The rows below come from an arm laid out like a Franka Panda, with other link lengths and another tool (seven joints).
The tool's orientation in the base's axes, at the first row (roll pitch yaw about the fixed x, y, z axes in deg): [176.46 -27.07 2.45]
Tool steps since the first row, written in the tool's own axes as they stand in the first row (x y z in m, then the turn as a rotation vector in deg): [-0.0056 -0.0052 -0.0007 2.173 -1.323 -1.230]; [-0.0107 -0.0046 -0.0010 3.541 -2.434 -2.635]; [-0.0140 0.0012 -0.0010 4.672 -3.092 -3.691]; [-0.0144 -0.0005 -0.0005 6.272 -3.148 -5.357]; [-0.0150 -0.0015 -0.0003 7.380 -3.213 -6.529]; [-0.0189 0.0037 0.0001 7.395 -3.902 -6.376]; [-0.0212 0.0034 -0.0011 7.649 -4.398 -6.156]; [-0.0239 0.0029 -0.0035 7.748 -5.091 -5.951]
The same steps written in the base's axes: [-0.0054 0.0050 -0.0022 1.352 1.456 2.009]; [-0.0100 0.0042 -0.0042 1.912 2.676 3.819]; [-0.0129 -0.0017 -0.0054 2.427 3.421 5.237]; [-0.0130 0.0000 -0.0061 3.089 3.608 7.442]; [-0.0135 0.0009 -0.0066 3.539 3.765 8.984]; [-0.0167 -0.0044 -0.0085 3.612 4.447 8.817]; [-0.0193 -0.0042 -0.0085 3.931 4.942 8.710]; [-0.0228 -0.0037 -0.0076 4.102 5.629 8.535]
